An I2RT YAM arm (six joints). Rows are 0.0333 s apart.
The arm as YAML. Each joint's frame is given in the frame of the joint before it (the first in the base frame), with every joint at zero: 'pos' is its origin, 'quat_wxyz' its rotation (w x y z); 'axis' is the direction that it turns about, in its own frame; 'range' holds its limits. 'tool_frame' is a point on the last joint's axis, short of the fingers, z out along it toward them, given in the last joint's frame.
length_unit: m
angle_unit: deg
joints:
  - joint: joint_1
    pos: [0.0, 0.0, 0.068]
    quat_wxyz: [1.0, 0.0, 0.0, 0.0]
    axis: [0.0, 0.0, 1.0]
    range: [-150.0, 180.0]
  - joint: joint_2
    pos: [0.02, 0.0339, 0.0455]
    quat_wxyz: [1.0, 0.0, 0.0, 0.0]
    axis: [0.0, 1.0, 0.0]
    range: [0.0, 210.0]
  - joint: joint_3
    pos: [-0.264, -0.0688, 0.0]
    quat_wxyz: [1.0, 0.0, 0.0, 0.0]
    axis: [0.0, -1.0, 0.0]
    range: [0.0, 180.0]
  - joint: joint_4
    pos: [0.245, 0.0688, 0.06]
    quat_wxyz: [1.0, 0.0, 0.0, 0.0]
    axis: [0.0, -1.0, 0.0]
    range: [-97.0, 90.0]
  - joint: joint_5
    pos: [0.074, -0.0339, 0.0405]
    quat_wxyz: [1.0, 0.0, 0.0, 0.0]
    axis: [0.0, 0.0, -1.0]
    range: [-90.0, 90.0]
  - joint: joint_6
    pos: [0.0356, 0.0, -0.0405]
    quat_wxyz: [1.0, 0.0, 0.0, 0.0]
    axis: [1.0, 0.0, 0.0]
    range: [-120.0, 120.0]
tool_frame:
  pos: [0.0, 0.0, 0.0]
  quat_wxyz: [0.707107, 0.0, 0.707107, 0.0]
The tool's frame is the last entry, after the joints.
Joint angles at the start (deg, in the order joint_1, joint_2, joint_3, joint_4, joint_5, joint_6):
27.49, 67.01, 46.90, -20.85, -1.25, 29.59
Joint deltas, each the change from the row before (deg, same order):
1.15, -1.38, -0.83, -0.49, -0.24, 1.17
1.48, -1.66, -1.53, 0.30, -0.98, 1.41
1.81, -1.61, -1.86, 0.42, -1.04, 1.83
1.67, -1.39, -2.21, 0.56, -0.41, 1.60
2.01, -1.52, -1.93, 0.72, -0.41, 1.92
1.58, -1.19, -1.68, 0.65, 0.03, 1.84
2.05, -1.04, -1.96, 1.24, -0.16, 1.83
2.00, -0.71, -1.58, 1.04, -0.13, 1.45
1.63, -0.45, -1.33, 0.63, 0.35, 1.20
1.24, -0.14, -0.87, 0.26, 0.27, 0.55
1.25, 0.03, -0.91, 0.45, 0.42, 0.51
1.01, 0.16, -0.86, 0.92, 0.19, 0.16
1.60, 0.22, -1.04, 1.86, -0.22, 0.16
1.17, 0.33, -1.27, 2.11, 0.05, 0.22
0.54, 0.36, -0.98, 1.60, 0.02, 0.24
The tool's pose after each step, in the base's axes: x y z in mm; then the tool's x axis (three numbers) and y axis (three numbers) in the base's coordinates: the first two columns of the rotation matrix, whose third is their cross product. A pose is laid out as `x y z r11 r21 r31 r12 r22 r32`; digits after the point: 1 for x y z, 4 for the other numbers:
214.4 118.2 256.7 -0.7477 0.1742 -0.6408 -0.1327 0.9063 0.4012
205.5 121.0 254.7 -0.7573 0.1757 -0.6291 -0.1495 0.8910 0.4287
195.7 124.5 250.5 -0.7724 0.1763 -0.6101 -0.1635 0.8731 0.4593
186.6 126.9 243.5 -0.7869 0.1744 -0.5919 -0.1688 0.8618 0.4784
177.0 130.1 238.7 -0.7988 0.1749 -0.5756 -0.1777 0.8455 0.5035
169.6 132.0 234.0 -0.8079 0.1808 -0.5609 -0.1760 0.8343 0.5225
161.4 135.4 227.9 -0.8187 0.1791 -0.5456 -0.1831 0.8191 0.5436
154.2 138.9 222.6 -0.8291 0.1711 -0.5323 -0.1928 0.8061 0.5595
148.3 141.3 217.2 -0.8375 0.1651 -0.5209 -0.1941 0.8013 0.5659
144.1 143.2 213.0 -0.8442 0.1535 -0.5135 -0.1983 0.8007 0.5654
140.2 145.2 208.3 -0.8498 0.1421 -0.5076 -0.2022 0.8014 0.5629
137.4 147.2 204.2 -0.8523 0.1301 -0.5067 -0.2121 0.7994 0.5621
133.3 151.3 200.2 -0.8539 0.1107 -0.5085 -0.2372 0.7869 0.5697
130.3 154.0 195.0 -0.8537 0.1001 -0.5110 -0.2530 0.7780 0.5751
128.9 155.2 190.6 -0.8541 0.0972 -0.5109 -0.2583 0.7733 0.5790

